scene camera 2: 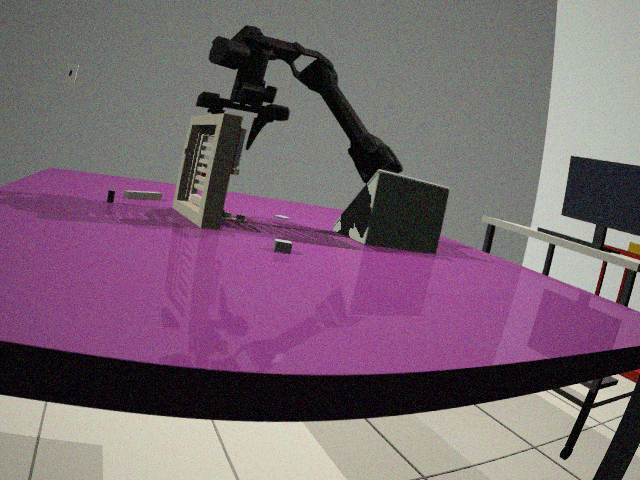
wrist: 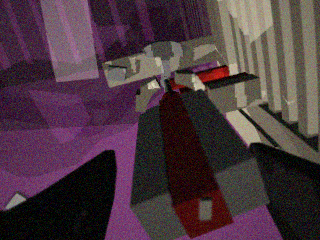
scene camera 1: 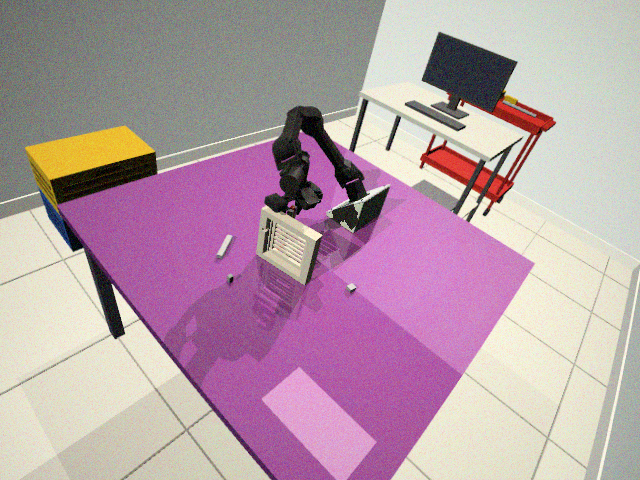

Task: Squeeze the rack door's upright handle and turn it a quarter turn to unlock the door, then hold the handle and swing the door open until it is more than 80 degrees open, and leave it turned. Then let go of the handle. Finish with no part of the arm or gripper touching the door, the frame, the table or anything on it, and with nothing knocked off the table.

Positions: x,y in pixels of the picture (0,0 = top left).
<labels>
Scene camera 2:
my gripper: 232,147
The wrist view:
my gripper: 183,156
slatted door: 264,55
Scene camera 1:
my gripper: 289,217
slatted door: 281,235
</labels>
